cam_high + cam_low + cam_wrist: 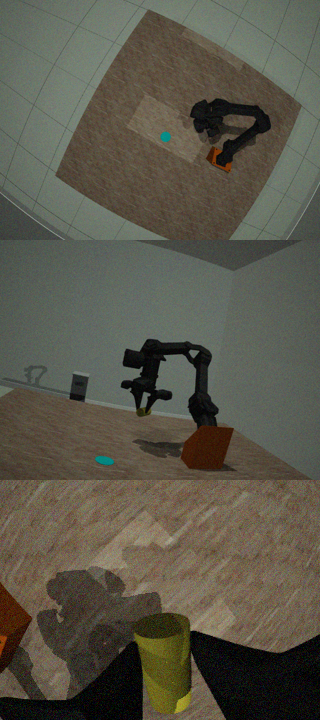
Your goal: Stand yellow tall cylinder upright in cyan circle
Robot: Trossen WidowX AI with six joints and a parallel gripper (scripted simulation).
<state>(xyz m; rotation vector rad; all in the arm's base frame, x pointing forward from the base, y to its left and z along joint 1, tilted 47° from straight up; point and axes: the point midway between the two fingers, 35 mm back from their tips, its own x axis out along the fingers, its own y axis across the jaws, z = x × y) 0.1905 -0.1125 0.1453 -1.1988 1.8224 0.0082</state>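
My gripper tip is 180 mm to the right of the cyan circle, 150 mm short of it and 130 mm above it. Round my gripper tip: yellow cylinder 10 mm to the right, 10 mm behind.
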